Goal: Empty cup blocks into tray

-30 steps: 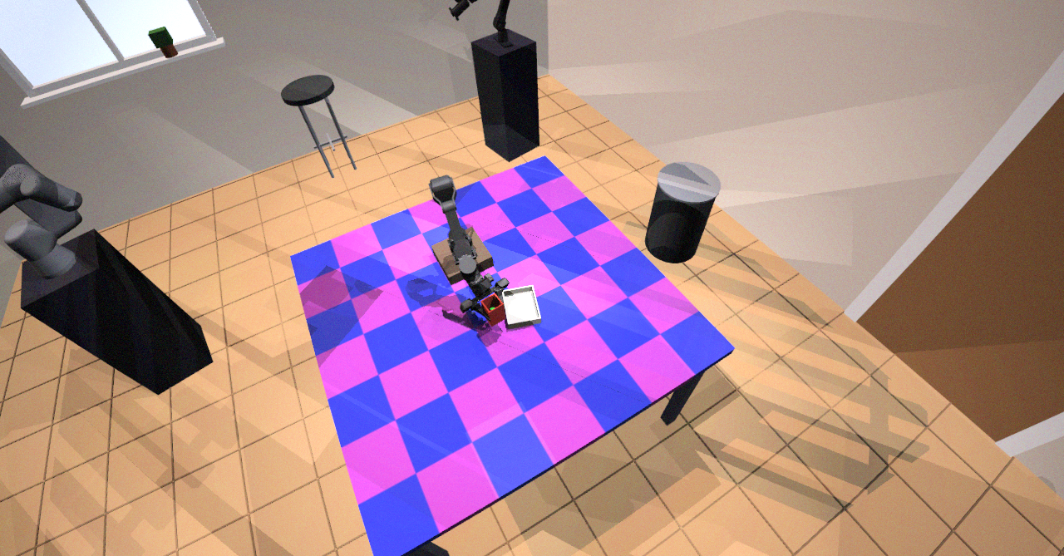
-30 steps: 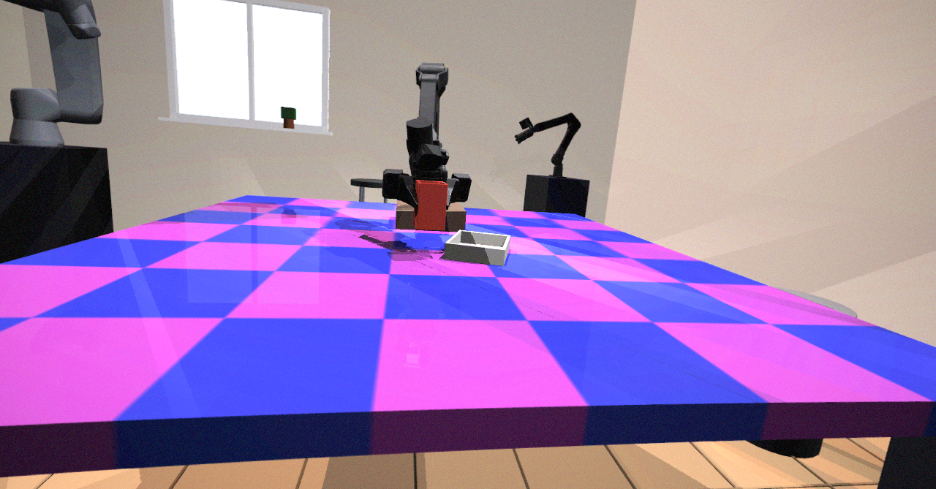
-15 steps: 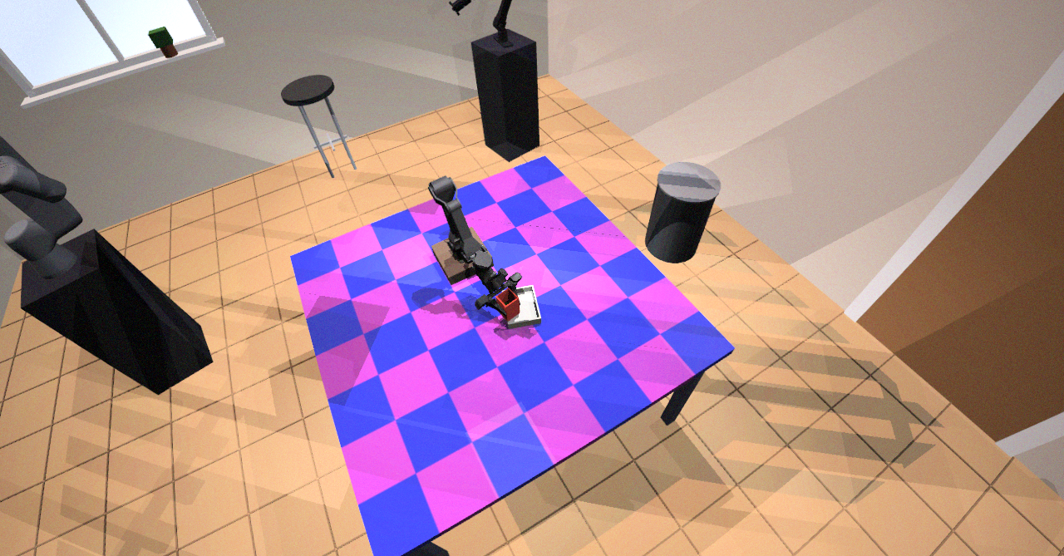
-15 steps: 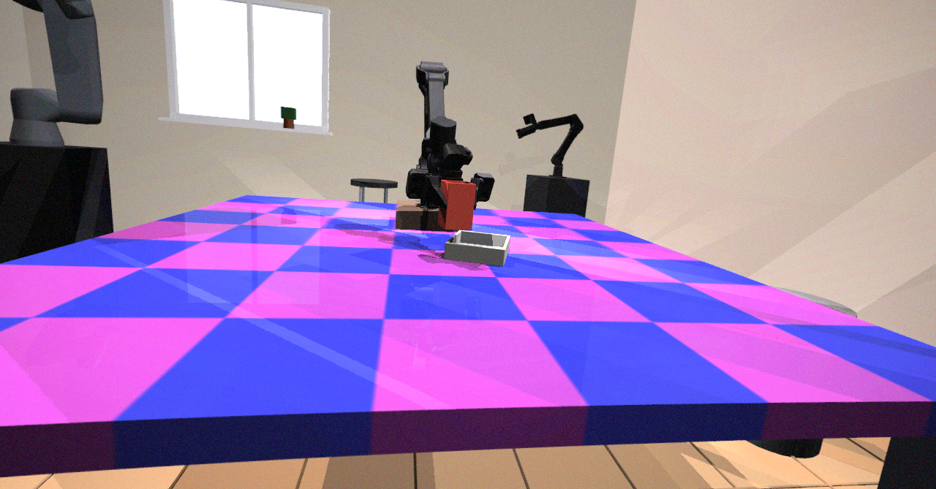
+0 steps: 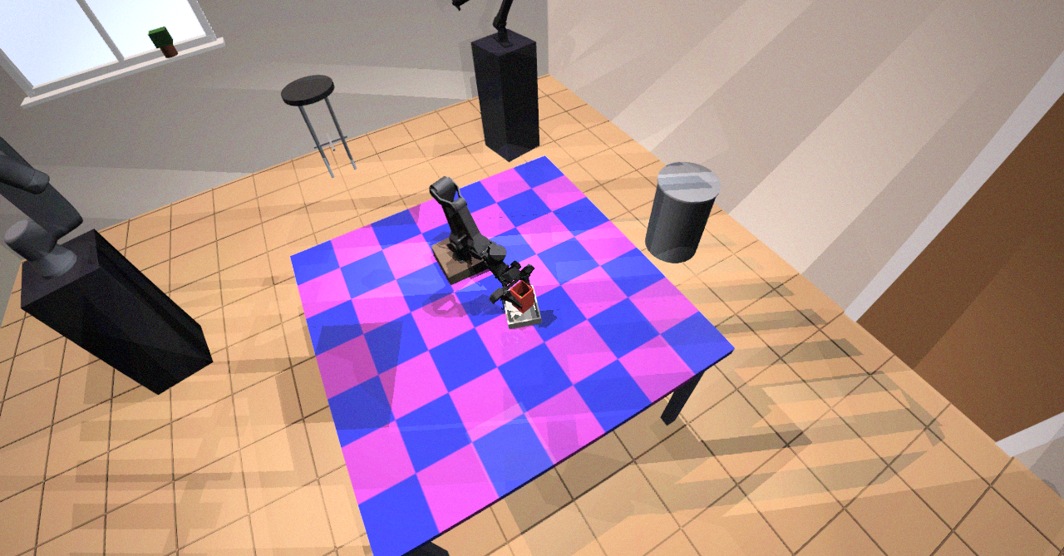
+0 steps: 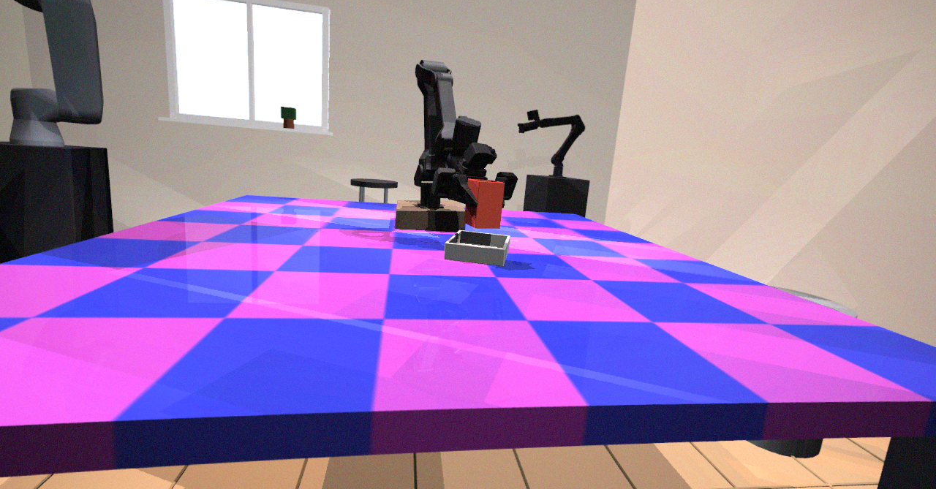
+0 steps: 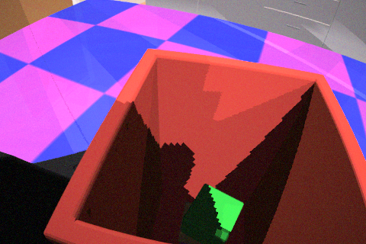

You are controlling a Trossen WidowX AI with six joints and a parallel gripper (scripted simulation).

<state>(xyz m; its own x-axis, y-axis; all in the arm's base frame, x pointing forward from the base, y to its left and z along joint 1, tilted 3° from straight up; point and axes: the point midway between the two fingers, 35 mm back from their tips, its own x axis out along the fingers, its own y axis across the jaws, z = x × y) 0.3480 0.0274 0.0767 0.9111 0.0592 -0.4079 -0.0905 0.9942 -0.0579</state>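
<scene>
My gripper tip is 11 cm above the white shallow tray, 6 cm past it and 1 cm to the right of it. The rest, counted from my gripper tip: green block (3 cm behind); red square cup (3 cm behind, 2 cm below).
</scene>
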